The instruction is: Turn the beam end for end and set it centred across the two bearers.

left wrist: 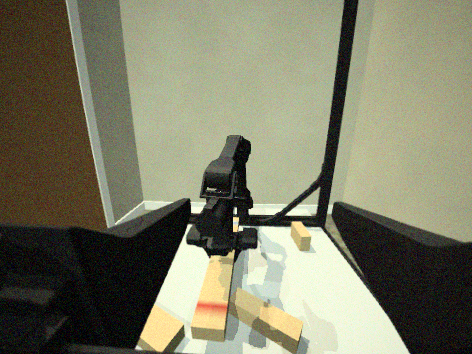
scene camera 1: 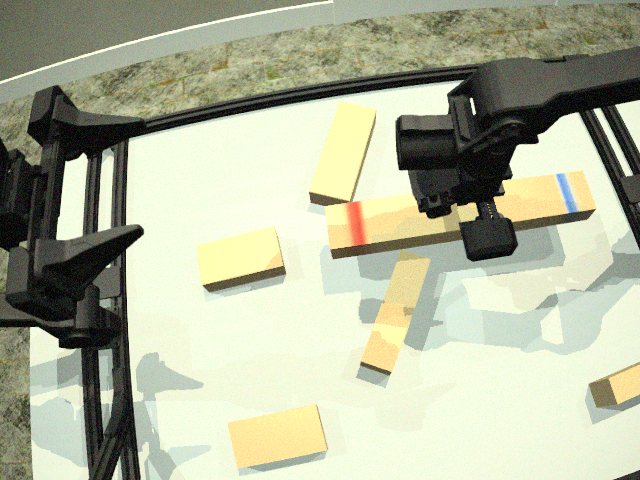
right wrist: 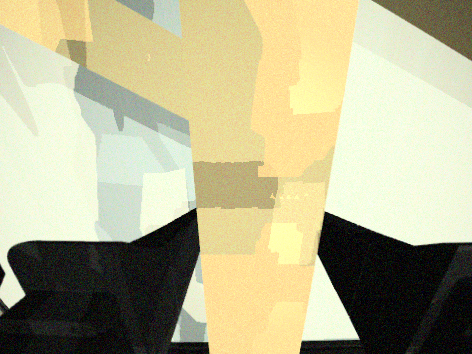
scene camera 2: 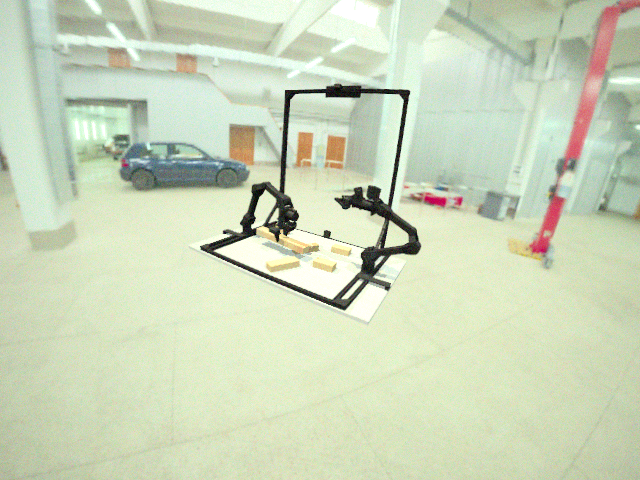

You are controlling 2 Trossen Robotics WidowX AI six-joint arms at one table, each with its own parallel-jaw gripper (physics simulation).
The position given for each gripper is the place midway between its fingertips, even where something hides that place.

The left gripper (scene camera 1: pixel 142 172) is open, holding nothing. The right gripper (scene camera 1: pixel 465 214) carries a beam (scene camera 1: pixel 378 225), which touches nothing else.
The beam also shows in the left wrist view (left wrist: pixel 210 317) and in the right wrist view (right wrist: pixel 264 92). The left gripper also shows in the left wrist view (left wrist: pixel 261 206). The right gripper also shows in the left wrist view (left wrist: pixel 223 260) and in the right wrist view (right wrist: pixel 254 211).
